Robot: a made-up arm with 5 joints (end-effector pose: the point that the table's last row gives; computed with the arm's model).
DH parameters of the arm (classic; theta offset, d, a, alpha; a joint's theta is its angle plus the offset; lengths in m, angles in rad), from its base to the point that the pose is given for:
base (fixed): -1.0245 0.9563 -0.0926 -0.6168
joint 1: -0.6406 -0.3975 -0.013 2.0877
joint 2: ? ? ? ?
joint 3: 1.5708 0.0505 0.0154 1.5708
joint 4: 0 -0.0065 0.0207 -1.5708
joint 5: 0 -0.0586 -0.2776 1.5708
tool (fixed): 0 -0.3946 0 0
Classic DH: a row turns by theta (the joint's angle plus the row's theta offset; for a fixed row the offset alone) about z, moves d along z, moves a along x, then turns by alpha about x.
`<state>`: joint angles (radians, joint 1 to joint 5).
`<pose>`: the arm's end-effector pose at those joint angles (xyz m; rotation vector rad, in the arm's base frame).
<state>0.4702 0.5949 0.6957 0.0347 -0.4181</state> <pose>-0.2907 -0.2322 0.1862 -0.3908 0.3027 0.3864</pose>
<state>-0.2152 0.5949 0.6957 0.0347 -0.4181</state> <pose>-0.3441 -0.3347 0.2563 -0.6498 0.2629 -0.2576</pose>
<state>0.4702 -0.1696 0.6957 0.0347 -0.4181</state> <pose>-0.4302 0.1016 0.1933 0.3679 0.4429 0.4545</pose>
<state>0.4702 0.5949 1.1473 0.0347 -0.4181</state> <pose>-0.4009 -0.2111 0.3710 -0.4634 0.7434 0.2864</pose>
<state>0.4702 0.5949 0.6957 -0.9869 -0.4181</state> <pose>-0.3394 -0.1569 0.1687 -0.8826 0.0131 -0.4791</pose>
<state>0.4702 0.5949 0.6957 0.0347 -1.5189</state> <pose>0.1477 -0.0922 -0.0212 -0.1338 -0.7700 0.5455</pose>
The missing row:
joint 2: 1.2178 -0.2749 -0.152 -1.5708
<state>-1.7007 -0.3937 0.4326 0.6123 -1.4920</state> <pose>0.1919 -0.7159 0.6083 -0.8006 -1.6930 -0.3192</pose>
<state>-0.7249 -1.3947 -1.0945 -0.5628 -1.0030</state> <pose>0.4983 -0.3137 0.6645 0.5252 -2.0130 -2.0042</pose>
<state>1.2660 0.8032 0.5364 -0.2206 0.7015</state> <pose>-0.4081 -0.1378 0.5863 -0.7020 1.0286 0.6423</pose>
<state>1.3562 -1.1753 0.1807 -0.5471 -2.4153</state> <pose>-0.1579 0.6816 0.4554 0.8910 -0.5602 -0.8228</pose>
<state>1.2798 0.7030 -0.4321 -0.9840 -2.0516</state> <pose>0.3390 0.2478 0.5214 0.3534 -2.2375 -0.3297</pose>
